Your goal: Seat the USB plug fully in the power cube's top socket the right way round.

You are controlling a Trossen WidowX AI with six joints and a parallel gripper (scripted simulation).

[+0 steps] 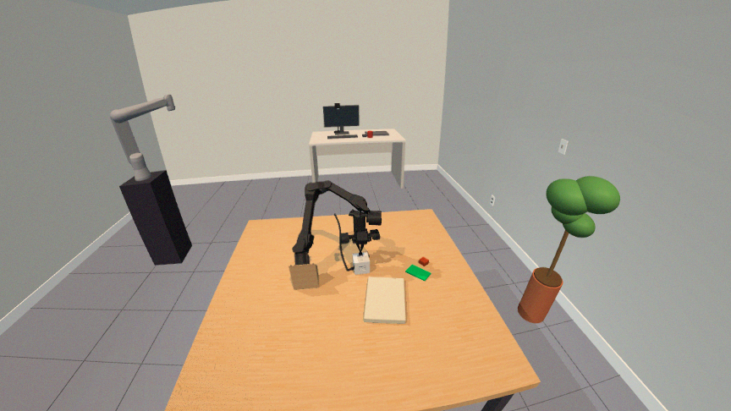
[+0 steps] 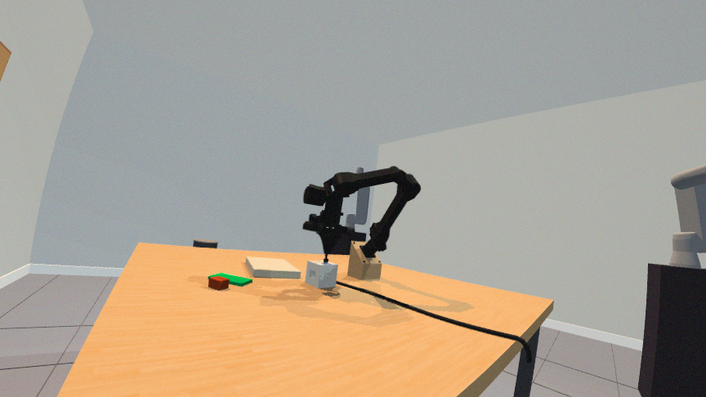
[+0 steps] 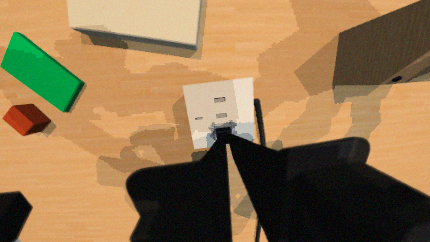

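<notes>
Now: the dark USB plug 2 cm below my gripper tip. From my gripper tip the other things lie so: beige flat box: 25 cm to the right, 9 cm below, 7 cm ahead; small red block: 33 cm ahead, 10 cm below, 4 cm to the right; green flat block: 28 cm ahead, 11 cm to the right, 10 cm below.
</notes>
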